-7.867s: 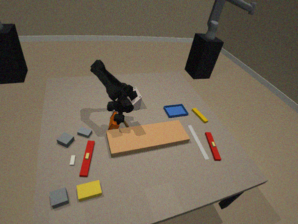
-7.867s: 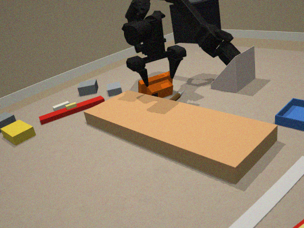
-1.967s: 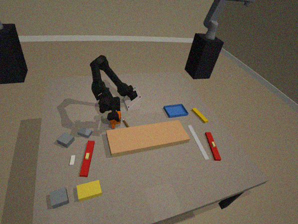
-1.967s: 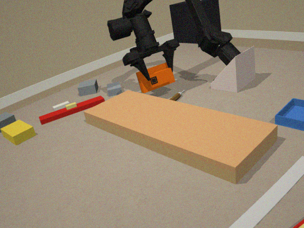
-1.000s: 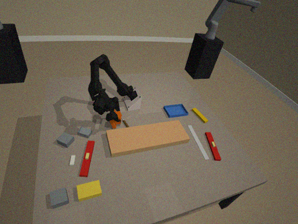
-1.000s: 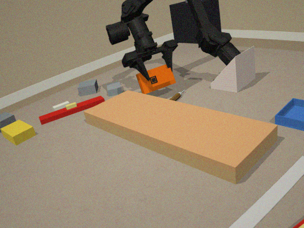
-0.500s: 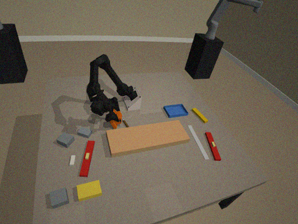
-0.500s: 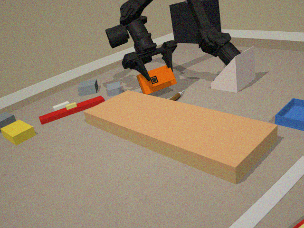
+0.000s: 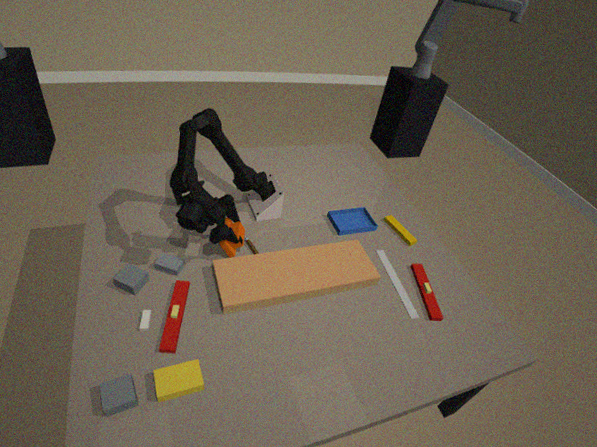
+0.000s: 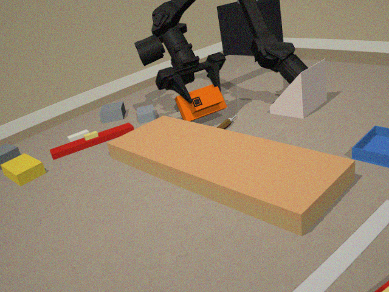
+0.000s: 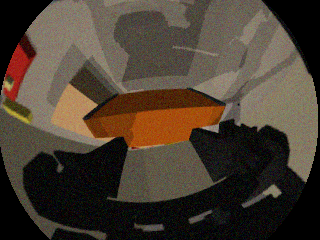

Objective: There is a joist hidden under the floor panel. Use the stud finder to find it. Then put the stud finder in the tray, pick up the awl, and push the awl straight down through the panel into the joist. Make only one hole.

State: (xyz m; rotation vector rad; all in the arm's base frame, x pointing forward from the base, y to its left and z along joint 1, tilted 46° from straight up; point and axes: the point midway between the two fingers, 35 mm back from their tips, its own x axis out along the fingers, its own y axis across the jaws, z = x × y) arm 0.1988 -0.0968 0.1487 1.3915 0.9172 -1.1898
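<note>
Right now the orange stud finder is 1 cm to the right of my gripper tip, 1 cm below it and 1 cm ahead of it. Round my gripper tip: small white piece (31 cm to the right, 23 cm ahead, 7 cm below); then awl (7 cm below, 4 cm to the left, 2 cm behind); then blue tray (47 cm to the left, 6 cm below, 6 cm behind).
</note>
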